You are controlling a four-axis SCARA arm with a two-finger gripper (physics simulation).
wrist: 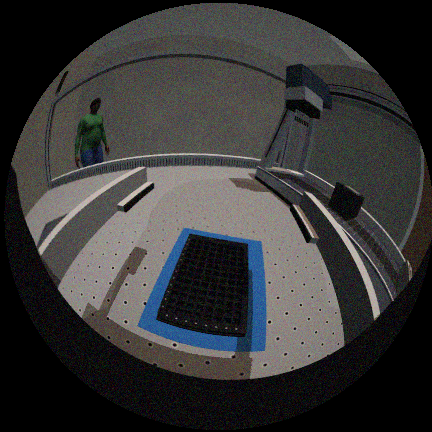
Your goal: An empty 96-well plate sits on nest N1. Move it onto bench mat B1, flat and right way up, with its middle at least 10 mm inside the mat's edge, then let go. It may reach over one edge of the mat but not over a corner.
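Places are measured from the arm's base along level axes (x ahead, y left, z up), in millimetres.
Where they show: gripper, fingertip midpoint: (pixel 222 184).
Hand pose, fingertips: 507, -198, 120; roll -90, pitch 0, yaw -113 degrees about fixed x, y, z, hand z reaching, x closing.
Note:
Things, the pixels of their top centre, and the offset from my fingertips, as dx, dy, dz. "spot": a spot on its surface instead. Level surfaces: height alone.
- black 96-well plate at its top centre: (pixel 210 275) -24, +8, -91
- blue bench mat at its surface level: dz -105
- pale bench top at its surface level: dz -107
- dark box at a spot on its surface: (pixel 346 201) spot: +8, -317, -18
The black 96-well plate (pixel 207 285) lies flat on the blue bench mat (pixel 258 300), wells facing up. Blue mat shows along all its sides, with a narrow strip at the far side and wider strips at the near and right sides. My gripper (pixel 222 184) is open, its two long grey fingers wide apart to the left and right. It is raised above the plate, and nothing is between the fingers. A shadow falls across the mat's near right part. Nest N1 cannot be made out in this view.
The pale bench top (pixel 295 310) with rows of holes surrounds the mat. A tall grey column (pixel 295 142) with a dark blue head stands at the back right. A dark box (pixel 346 201) is at the right. A person in green (pixel 92 131) stands beyond the bench's back edge.

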